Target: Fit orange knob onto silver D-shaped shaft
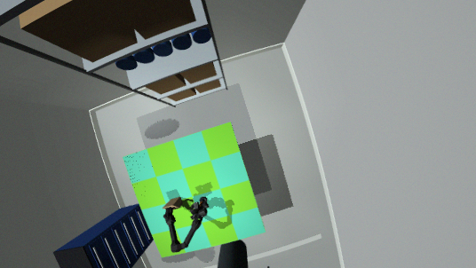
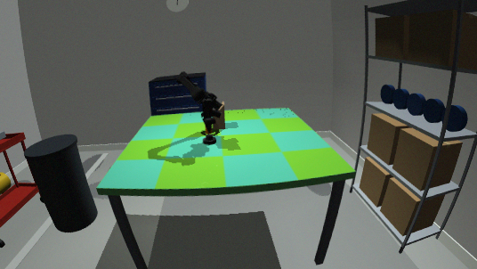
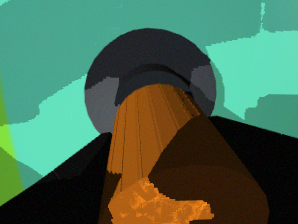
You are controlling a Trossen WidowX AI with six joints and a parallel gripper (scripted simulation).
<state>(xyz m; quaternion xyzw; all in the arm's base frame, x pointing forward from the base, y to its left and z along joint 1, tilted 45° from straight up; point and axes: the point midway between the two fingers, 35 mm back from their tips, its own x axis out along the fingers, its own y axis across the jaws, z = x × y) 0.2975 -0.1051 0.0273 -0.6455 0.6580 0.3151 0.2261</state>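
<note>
The orange knob is 30 mm above my gripper tip. Round my gripper tip: dark round pedestal: 40 mm below.
</note>
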